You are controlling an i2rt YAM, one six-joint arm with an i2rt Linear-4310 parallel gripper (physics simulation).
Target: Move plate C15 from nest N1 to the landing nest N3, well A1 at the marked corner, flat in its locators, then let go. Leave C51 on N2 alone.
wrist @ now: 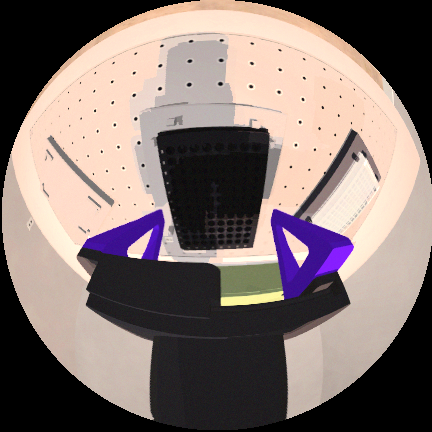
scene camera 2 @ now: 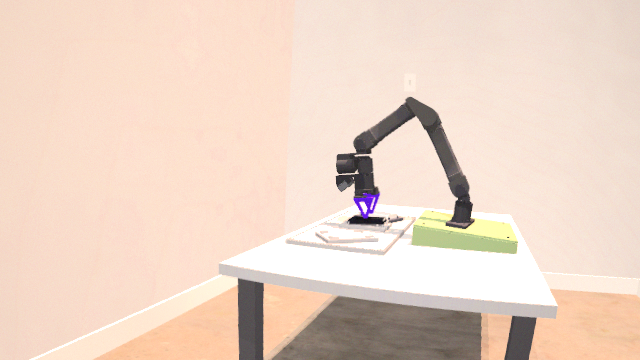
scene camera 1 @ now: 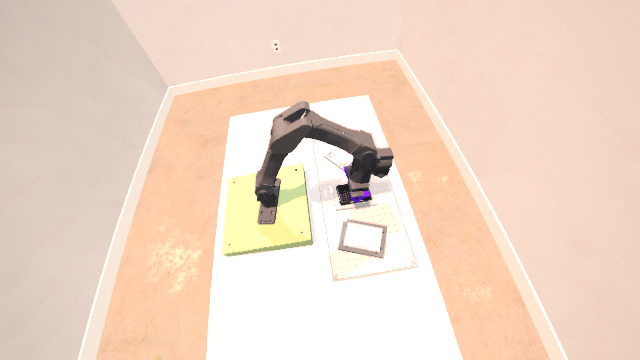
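The black well plate (scene camera 1: 343,195) (scene camera 2: 376,220) (wrist: 212,175) lies on the pale middle nest (wrist: 215,114). Its seating in the locators and its A1 corner are too dark and small to tell. My gripper (scene camera 1: 353,185) (scene camera 2: 365,216) (wrist: 217,214) is open, its purple fingers low beside the plate, with a gap at both sides in the wrist view. A white plate (scene camera 1: 363,237) (wrist: 345,195) sits on the dark-framed nest (scene camera 1: 343,237) (wrist: 327,172), apart from the gripper. A pale nest (scene camera 2: 345,237) (wrist: 67,195) without a plate is on the other side. Labels are unreadable.
The nests stand on a perforated board (scene camera 1: 350,265) (scene camera 2: 302,241) (wrist: 280,65) on the white table (scene camera 1: 270,300) (scene camera 2: 425,280). The arm's base is mounted on a yellow-green block (scene camera 1: 240,215) (scene camera 2: 462,242) beside the board.
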